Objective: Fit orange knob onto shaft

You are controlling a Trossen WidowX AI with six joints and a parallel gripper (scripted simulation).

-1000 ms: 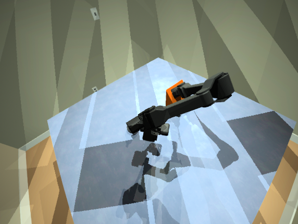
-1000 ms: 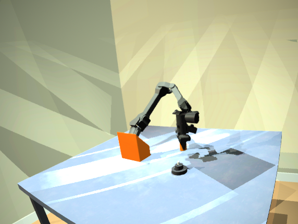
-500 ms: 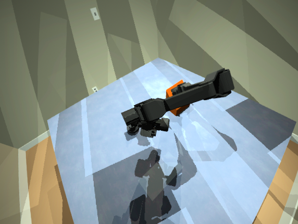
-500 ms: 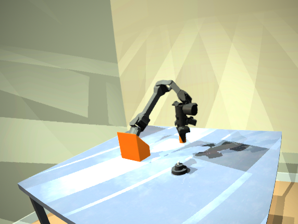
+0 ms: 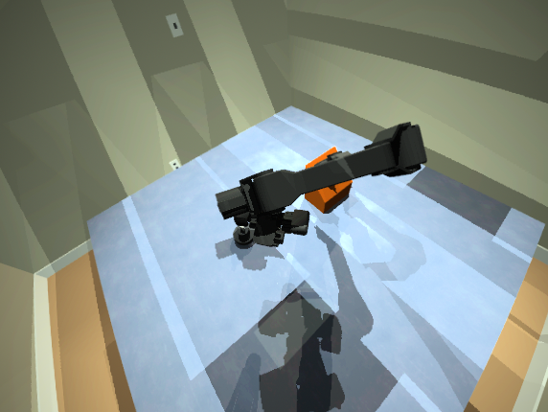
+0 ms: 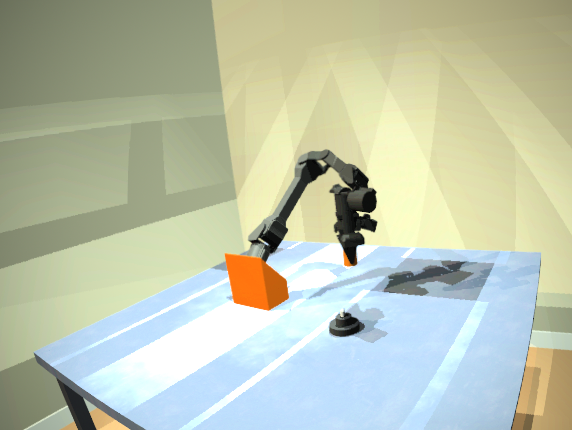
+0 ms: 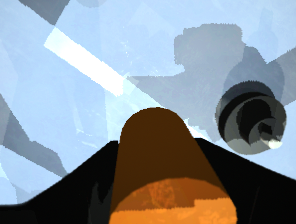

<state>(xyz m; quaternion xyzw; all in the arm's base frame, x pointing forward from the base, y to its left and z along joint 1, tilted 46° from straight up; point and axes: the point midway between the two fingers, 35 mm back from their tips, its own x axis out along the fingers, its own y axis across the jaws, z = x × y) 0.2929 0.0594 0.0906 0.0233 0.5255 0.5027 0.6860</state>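
Now: the round pedestal 140 mm to the right of my gripper tip, 110 mm below it and 60 mm ahead of it. The rest, counted from my gripper tip: orange knob: 30 mm above.
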